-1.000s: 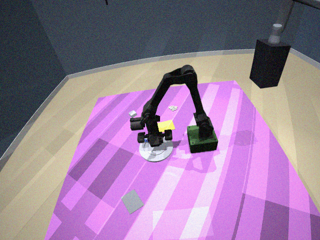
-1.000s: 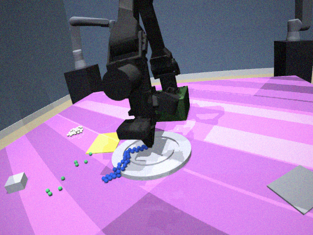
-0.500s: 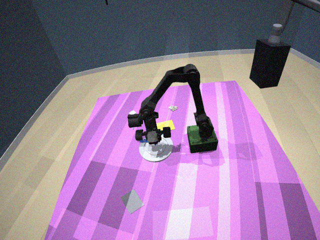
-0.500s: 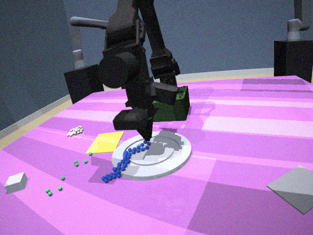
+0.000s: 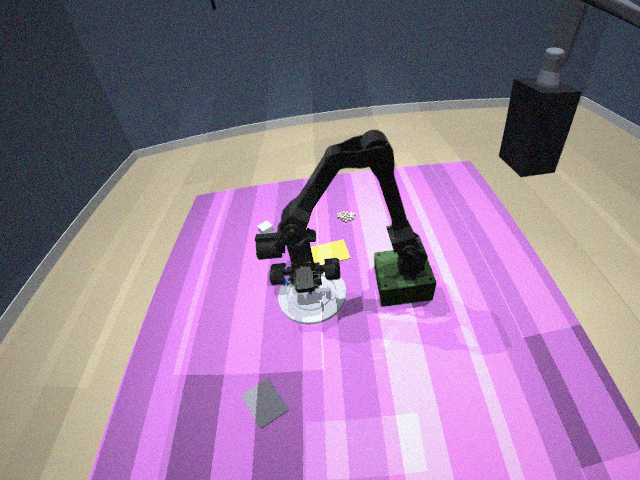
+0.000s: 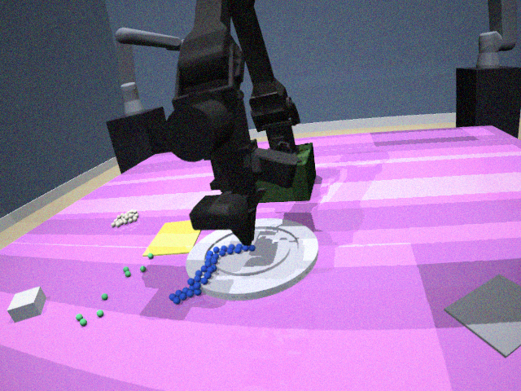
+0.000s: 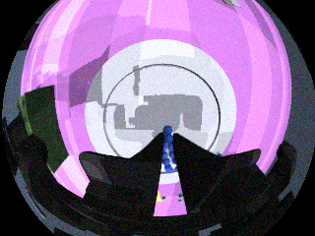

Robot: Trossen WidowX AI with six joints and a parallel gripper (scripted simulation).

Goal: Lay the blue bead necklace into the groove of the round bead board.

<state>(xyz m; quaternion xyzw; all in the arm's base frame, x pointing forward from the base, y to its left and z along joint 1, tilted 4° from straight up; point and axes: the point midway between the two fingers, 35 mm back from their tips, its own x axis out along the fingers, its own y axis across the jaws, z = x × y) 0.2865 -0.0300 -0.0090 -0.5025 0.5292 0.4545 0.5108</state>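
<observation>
Right now the round white bead board is 2 cm below my gripper tip. Round my gripper tip: yellow sheet 16 cm to the right, 7 cm behind, 2 cm below; grey tile 30 cm to the left, 14 cm ahead, 2 cm below; cube 33 cm to the right, 14 cm ahead, 1 cm below.
</observation>
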